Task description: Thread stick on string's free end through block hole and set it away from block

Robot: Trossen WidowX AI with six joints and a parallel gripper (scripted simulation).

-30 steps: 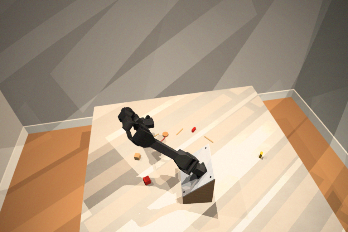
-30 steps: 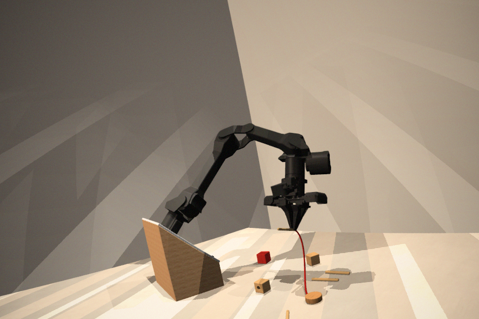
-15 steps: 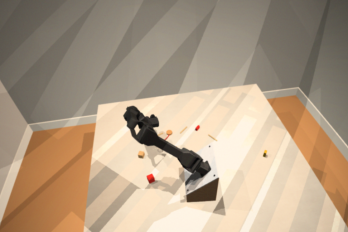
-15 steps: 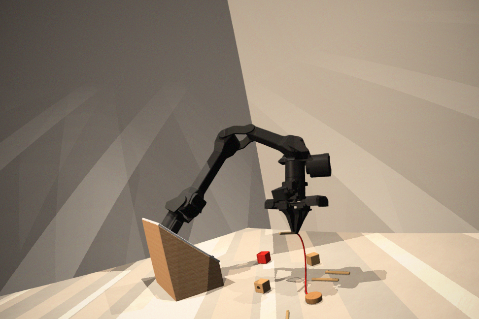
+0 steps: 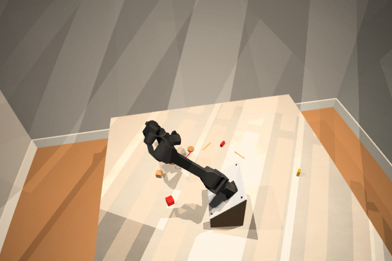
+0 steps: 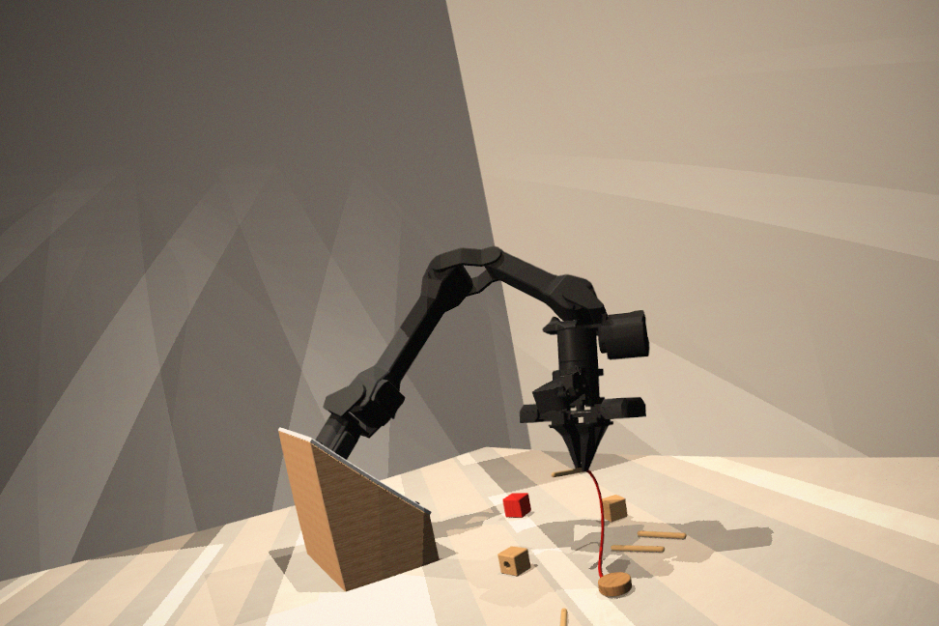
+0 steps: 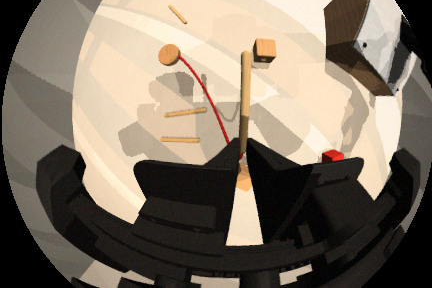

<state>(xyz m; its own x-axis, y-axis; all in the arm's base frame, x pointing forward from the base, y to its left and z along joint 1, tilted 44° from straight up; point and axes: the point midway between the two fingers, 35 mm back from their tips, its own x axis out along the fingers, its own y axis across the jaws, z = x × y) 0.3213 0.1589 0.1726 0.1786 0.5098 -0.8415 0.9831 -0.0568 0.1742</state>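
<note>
The plain wooden cube lies 90 mm to the left of my gripper tip, 90 mm below it and 20 mm behind it. From my gripper tip the other things lie so: thin wooden stick (10 mm to the right, 10 mm above); then red cube (210 mm behind, 90 mm below, 50 mm to the left); then round wooden button (130 mm ahead, 120 mm to the right, 100 mm below).
</note>
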